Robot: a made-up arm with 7 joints.
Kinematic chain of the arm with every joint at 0, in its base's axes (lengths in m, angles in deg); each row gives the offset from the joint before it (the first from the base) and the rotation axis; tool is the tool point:
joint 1: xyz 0 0 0.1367 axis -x
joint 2: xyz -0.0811 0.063 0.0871 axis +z
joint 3: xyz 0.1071 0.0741 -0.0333 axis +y
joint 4: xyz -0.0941 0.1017 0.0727 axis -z
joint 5: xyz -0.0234 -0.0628 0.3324 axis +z
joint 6: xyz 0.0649 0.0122 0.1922 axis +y
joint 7: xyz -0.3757 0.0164 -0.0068 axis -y
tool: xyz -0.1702 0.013 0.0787
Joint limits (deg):
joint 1: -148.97..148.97
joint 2: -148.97..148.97
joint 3: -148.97..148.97
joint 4: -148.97..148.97
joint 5: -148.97..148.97
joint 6: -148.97..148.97
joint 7: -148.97..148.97
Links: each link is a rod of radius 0.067 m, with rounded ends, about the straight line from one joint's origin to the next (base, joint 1, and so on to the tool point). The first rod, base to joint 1, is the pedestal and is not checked.
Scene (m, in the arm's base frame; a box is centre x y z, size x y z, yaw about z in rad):
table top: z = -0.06
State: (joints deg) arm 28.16 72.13 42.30 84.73 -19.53 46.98 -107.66
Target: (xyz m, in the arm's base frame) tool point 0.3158 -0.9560 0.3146
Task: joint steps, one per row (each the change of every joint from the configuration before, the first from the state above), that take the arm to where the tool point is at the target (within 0.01 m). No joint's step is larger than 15 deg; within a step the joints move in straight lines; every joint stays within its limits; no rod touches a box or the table.
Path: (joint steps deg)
1: -13.47 -5.74 -1.38 -0.39 -0.52 3.50 2.40
2: -13.46 -5.75 -1.38 -0.40 -0.52 3.50 2.40
3: -13.47 -5.74 -1.38 -0.39 -0.53 3.50 2.40
4: -13.46 -5.74 -1.38 -0.40 -0.52 3.49 2.41
5: -13.47 -5.74 -1.39 -0.39 -0.52 3.50 2.40
6: -13.46 -5.75 -1.38 -0.40 -0.52 3.50 2.40
7: -13.47 -5.74 -1.38 -0.39 -0.53 3.50 2.40
8: -13.46 -5.74 -1.38 -0.40 -0.52 3.50 2.40
9: -13.47 -5.75 -1.38 -0.39 -0.52 3.50 2.40

